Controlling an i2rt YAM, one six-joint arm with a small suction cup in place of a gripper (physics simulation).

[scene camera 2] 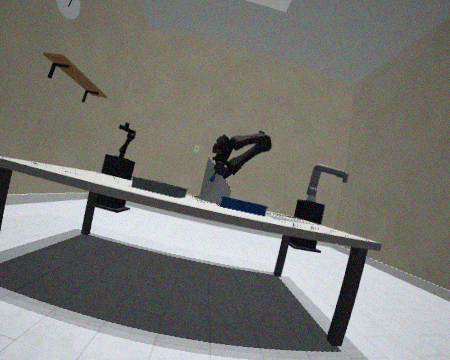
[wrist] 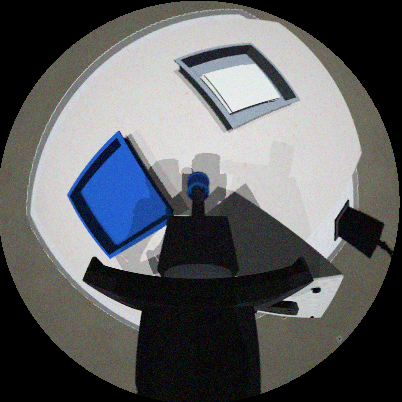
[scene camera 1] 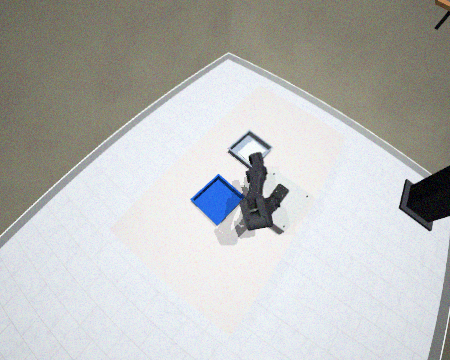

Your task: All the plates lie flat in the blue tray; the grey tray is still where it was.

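Where they show: hand at its tool point: (scene camera 2: 211,180) (wrist: 197,181); arm's base at its link origin: (scene camera 2: 220,176) (scene camera 1: 274,200).
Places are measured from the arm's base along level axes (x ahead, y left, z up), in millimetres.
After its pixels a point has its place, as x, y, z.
The white plates (scene camera 1: 248,148) @(347, -299, -148) (wrist: 242,87) @(303, -275, -148) lie overlapping in a low stack in the grey tray (scene camera 1: 239,140) @(434, -308, -138) (scene camera 2: 159,187) @(438, -287, -146) (wrist: 260,112) @(227, -251, -125); at least two edges show, but I cannot count them all. The blue tray (scene camera 1: 215,200) @(289, 148, -172) (scene camera 2: 244,206) @(382, 134, -148) (wrist: 122,190) @(282, 108, -172) stands apart from the grey one and holds no plate. My gripper, a small blue suction cup (scene camera 2: 212,178) (wrist: 198,184), is open and bare. It hangs above the table, beside the blue tray in the wrist view. In scene camera 1 the cup is hidden under the arm.
An upright grey panel (scene camera 2: 209,182) @(108, -64, -60) (wrist: 280,245) @(109, -87, 33) stands close to my arm. A dark arm's black pedestal (scene camera 2: 118,166) and a grey arm's black pedestal (scene camera 2: 309,212) are behind the table (scene camera 2: 340,242) @(676, 492, -199). A wooden shelf (scene camera 2: 75,72) hangs on the wall.
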